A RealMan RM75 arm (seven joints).
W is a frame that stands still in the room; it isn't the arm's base.
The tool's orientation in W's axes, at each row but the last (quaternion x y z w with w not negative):
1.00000 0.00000 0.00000 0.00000
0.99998 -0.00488 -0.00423 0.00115
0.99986 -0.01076 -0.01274 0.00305
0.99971 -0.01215 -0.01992 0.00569
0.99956 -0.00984 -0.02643 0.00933
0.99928 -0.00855 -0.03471 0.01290
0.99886 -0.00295 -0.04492 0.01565
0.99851 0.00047 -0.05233 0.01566
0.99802 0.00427 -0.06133 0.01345
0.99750 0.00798 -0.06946 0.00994
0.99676 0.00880 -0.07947 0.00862
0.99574 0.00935 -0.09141 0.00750
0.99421 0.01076 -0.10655 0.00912
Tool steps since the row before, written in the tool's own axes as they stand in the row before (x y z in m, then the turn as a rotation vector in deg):
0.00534 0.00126 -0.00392 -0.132 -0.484 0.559
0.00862 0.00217 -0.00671 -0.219 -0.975 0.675
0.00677 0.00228 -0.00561 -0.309 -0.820 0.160
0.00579 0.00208 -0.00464 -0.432 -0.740 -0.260
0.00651 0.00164 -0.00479 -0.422 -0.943 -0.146
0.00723 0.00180 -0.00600 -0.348 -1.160 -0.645
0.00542 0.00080 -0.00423 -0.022 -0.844 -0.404
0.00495 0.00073 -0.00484 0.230 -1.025 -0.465
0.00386 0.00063 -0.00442 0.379 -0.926 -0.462
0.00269 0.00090 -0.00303 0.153 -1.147 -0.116
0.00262 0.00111 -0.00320 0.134 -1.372 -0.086
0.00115 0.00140 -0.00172 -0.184 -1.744 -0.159
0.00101 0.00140 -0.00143 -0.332 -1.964 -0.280
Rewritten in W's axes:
0.00534 -0.00126 0.00392 -0.132 0.484 -0.559
0.00865 -0.00224 0.00664 -0.215 0.976 -0.675
0.00686 -0.00239 0.00545 -0.295 0.826 -0.157
0.00592 -0.00217 0.00443 -0.403 0.753 0.268
0.00672 -0.00168 0.00447 -0.396 0.954 0.150
0.00760 -0.00178 0.00553 -0.283 1.182 0.637
0.00577 -0.00071 0.00375 0.018 0.856 0.378
0.00543 -0.00058 0.00432 0.275 1.039 0.406
0.00438 -0.00048 0.00393 0.423 0.941 0.388
0.00310 -0.00080 0.00264 0.148 1.151 0.072
0.00311 -0.00101 0.00276 0.120 1.375 0.042
0.00147 -0.00135 0.00150 -0.187 1.743 0.167
0.00132 -0.00135 0.00121 -0.311 1.962 0.313

